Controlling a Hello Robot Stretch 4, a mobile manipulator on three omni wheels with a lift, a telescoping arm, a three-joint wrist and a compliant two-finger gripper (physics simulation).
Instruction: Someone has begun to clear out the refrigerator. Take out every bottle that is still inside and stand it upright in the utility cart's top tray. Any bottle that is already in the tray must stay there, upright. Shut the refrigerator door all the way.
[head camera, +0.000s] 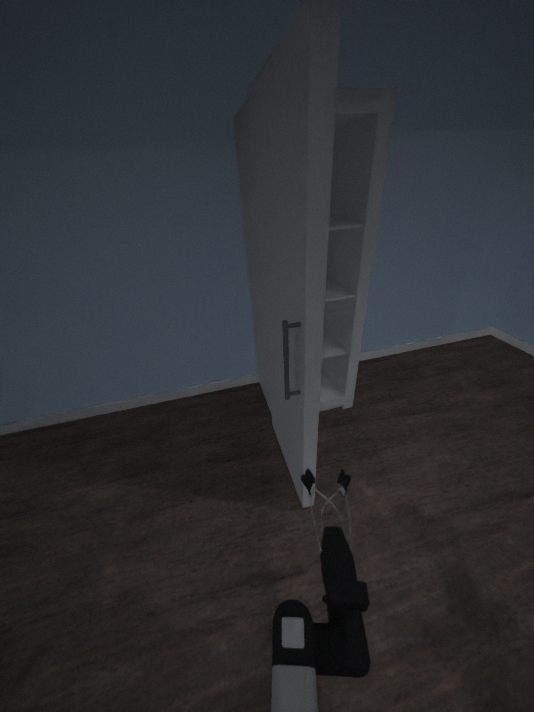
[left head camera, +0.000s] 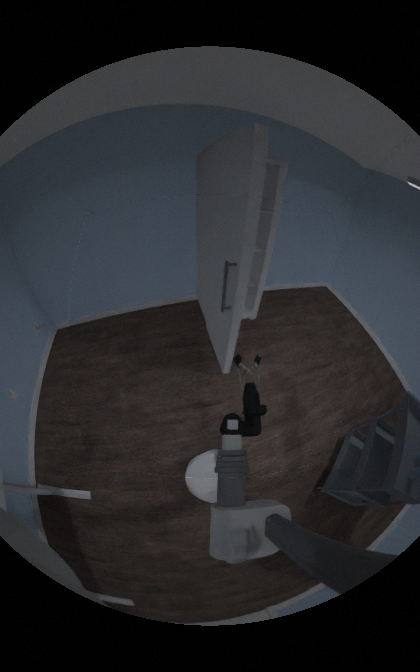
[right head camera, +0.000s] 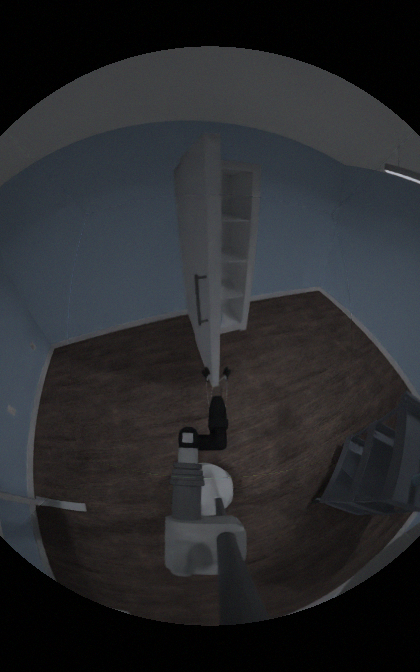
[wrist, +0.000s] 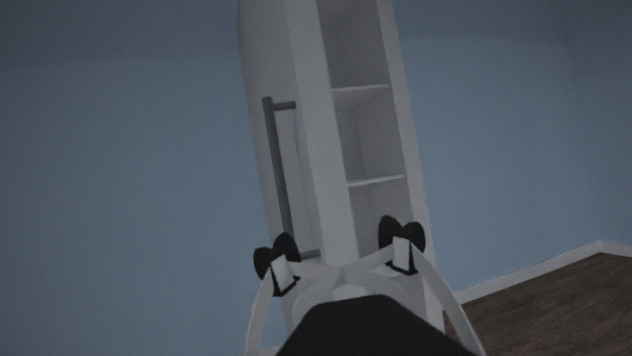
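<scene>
The white refrigerator (head camera: 372, 230) (left head camera: 274, 225) (right head camera: 254, 225) (wrist: 406, 125) stands at the wall. Its door (head camera: 281, 230) (left head camera: 220, 210) (right head camera: 195, 225) (wrist: 270, 60) is wide open and hides the left part of the shelves. A dark bar handle (head camera: 286, 359) (left head camera: 225, 286) (right head camera: 197, 300) (wrist: 279, 170) is on the door's outer face. I cannot clearly make out a bottle inside. My gripper (head camera: 325, 480) (left head camera: 247, 360) (right head camera: 216, 373) (wrist: 338, 243) is open and empty, near the door's free edge in the head views; the gap to it is unclear. The cart (left head camera: 406, 420) (right head camera: 405, 425) is at right, partly cut off.
A teal thing (left head camera: 415, 472) (right head camera: 416, 481) shows at the cart's cut-off side, too partial to identify. White legs (left head camera: 65, 492) (right head camera: 62, 504) of furniture stand at the far left. My round white base (left head camera: 200, 475) (right head camera: 220, 487) is below the arm. Blue walls bound the brown floor.
</scene>
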